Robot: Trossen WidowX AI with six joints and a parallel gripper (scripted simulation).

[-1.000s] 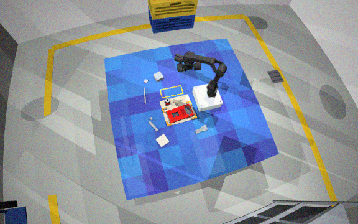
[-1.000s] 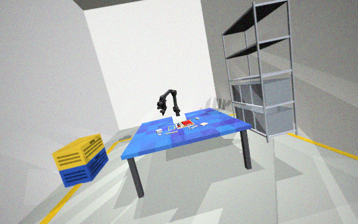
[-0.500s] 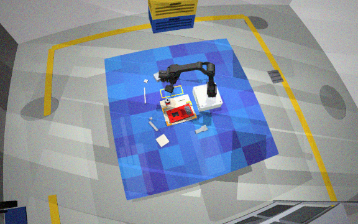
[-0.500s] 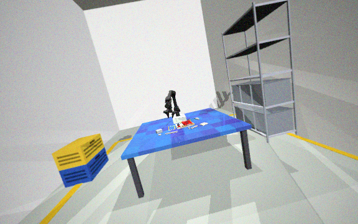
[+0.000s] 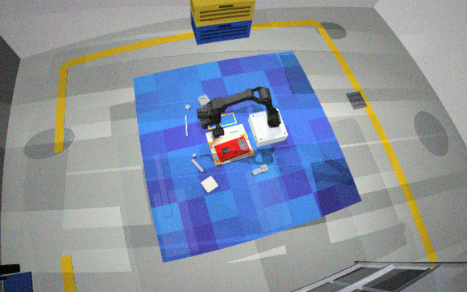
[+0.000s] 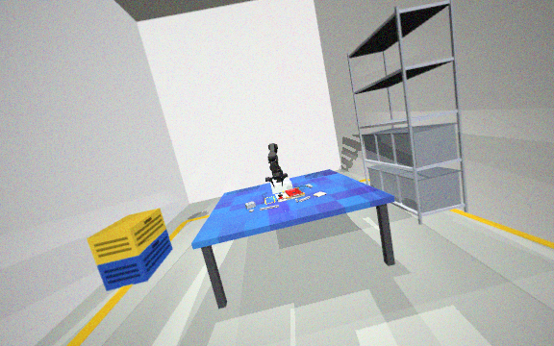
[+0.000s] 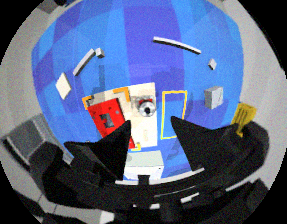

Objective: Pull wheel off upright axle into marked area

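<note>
Now: gripper tip 70 mm above the wheel and 10 mm past it. From my gripper tip the other things lie so: flat tile: 310 mm to the left, 100 mm below, 70 mm ahead; then thin rod: 170 mm ahead, 100 mm below, 90 mm to the right.
</note>
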